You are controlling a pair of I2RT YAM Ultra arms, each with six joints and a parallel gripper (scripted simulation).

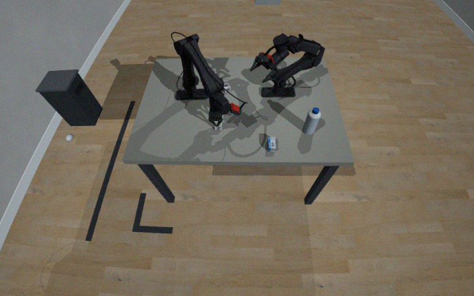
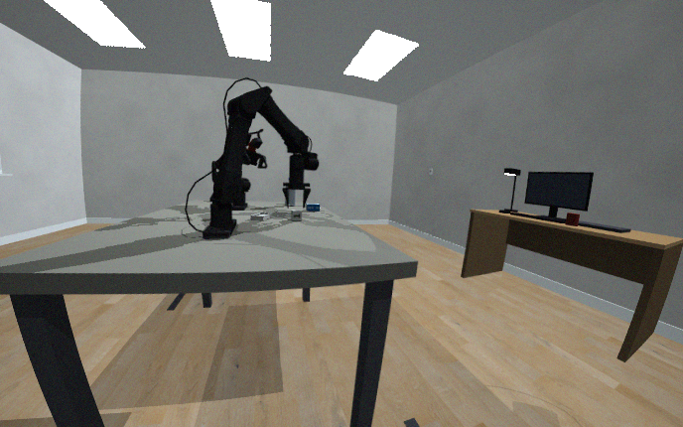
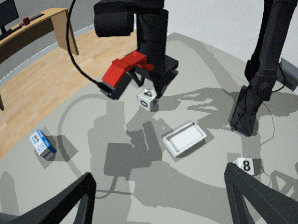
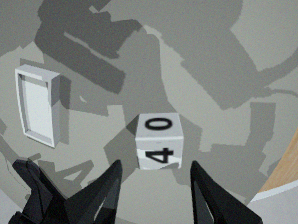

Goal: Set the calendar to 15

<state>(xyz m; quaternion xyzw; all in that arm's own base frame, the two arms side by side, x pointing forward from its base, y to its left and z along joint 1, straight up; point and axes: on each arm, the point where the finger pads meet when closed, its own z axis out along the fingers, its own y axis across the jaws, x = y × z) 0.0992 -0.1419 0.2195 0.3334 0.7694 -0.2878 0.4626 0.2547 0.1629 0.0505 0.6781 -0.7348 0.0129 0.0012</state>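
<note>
The white calendar tray is 13 cm behind my right hand, 4 cm to the left of it and 5 cm below it. Round my right hand: white digit cube (29 cm behind, 4 cm to the left, 4 cm below).
</note>
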